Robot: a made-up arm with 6 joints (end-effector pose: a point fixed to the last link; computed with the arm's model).
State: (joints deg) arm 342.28 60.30 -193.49 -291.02 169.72 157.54
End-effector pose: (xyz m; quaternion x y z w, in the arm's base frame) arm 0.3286 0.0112 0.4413 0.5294 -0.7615 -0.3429 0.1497
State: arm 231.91 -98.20 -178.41 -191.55 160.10 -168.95
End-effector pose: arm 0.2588 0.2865 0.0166 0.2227 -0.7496 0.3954 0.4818
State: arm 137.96 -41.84 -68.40 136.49 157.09 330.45
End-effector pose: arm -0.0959 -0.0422 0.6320 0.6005 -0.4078 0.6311 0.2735
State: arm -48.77 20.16 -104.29 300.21 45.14 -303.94
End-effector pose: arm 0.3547 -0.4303 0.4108 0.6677 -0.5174 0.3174 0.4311
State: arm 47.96 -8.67 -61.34 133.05 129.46 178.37
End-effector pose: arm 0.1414 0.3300 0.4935 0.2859 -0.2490 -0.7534 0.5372
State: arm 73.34 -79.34 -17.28 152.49 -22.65 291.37
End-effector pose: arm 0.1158 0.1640 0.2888 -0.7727 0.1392 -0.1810 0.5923
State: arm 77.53 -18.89 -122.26 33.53 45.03 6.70
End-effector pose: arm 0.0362 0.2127 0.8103 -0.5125 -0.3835 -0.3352 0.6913
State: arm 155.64 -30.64 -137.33 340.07 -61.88 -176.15
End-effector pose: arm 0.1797 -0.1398 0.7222 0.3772 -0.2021 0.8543 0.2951
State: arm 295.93 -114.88 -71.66 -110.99 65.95 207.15
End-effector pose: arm -0.2088 0.2712 0.6017 0.5414 -0.1518 -0.7862 0.2563
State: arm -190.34 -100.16 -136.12 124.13 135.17 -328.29
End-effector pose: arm 0.4821 -0.2205 0.2548 0.7138 -0.5932 -0.0195 0.3718
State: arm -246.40 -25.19 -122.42 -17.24 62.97 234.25
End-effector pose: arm -0.0549 0.1751 0.7939 -0.3276 0.6547 0.6466 0.2142
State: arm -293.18 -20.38 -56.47 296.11 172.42 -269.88
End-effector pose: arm 0.1523 0.0967 0.4002 0.4977 -0.4097 0.3009 0.7028
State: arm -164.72 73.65 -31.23 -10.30 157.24 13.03
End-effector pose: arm -0.0068 0.0238 0.1360 -0.0450 -0.1710 0.3133 0.9331
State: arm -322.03 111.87 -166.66 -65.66 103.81 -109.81
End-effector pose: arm 0.4484 0.1827 -0.0794 0.1154 0.7625 -0.5948 0.2269
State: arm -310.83 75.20 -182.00 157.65 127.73 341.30
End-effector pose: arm 0.2288 0.3571 0.5335 0.0928 -0.4793 0.2631 0.8321
